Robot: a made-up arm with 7 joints. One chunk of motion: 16 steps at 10 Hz.
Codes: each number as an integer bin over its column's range. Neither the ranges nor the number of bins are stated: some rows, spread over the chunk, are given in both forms.
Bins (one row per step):
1: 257 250 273 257 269 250 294
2: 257 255 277 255 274 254 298
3: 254 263 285 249 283 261 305
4: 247 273 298 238 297 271 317
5: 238 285 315 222 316 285 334
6: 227 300 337 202 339 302 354
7: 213 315 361 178 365 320 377
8: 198 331 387 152 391 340 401
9: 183 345 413 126 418 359 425
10: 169 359 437 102 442 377 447
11: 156 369 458 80 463 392 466
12: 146 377 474 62 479 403 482
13: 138 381 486 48 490 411 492
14: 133 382 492 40 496 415 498
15: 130 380 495 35 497 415 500
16: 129 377 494 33 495 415 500
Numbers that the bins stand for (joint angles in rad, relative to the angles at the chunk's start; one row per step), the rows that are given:
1: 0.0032 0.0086 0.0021 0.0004 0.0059 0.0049 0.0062
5: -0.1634 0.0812 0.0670 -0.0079 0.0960 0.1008 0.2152
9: -0.6456 0.2057 0.2185 -0.0304 0.2916 0.3036 0.6906
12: -0.9700 0.2720 0.3128 -0.0454 0.4086 0.4241 0.9885
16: -1.1190 0.2720 0.3437 -0.0523 0.4393 0.4570 1.0825
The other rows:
2: 0.0032 0.0190 0.0082 -0.0001 0.0155 0.0159 0.0271
3: -0.0232 0.0356 0.0206 -0.0015 0.0327 0.0351 0.0636
4: -0.0845 0.0563 0.0407 -0.0041 0.0596 0.0625 0.1263
6: -0.2599 0.1123 0.1010 -0.0126 0.1401 0.1474 0.3197
7: -0.3826 0.1434 0.1381 -0.0182 0.1900 0.1967 0.4398
8: -0.5141 0.1766 0.1783 -0.0243 0.2399 0.2515 0.5652
10: -0.7684 0.2347 0.2556 -0.0360 0.3377 0.3529 0.8056
11: -0.8823 0.2554 0.2881 -0.0412 0.3779 0.3940 0.9049
13: -1.0401 0.2803 0.3314 -0.0487 0.4297 0.4460 1.0407
14: -1.0840 0.2824 0.3406 -0.0506 0.4412 0.4570 1.0721
15: -1.1103 0.2783 0.3453 -0.0518 0.4432 0.4570 1.0825

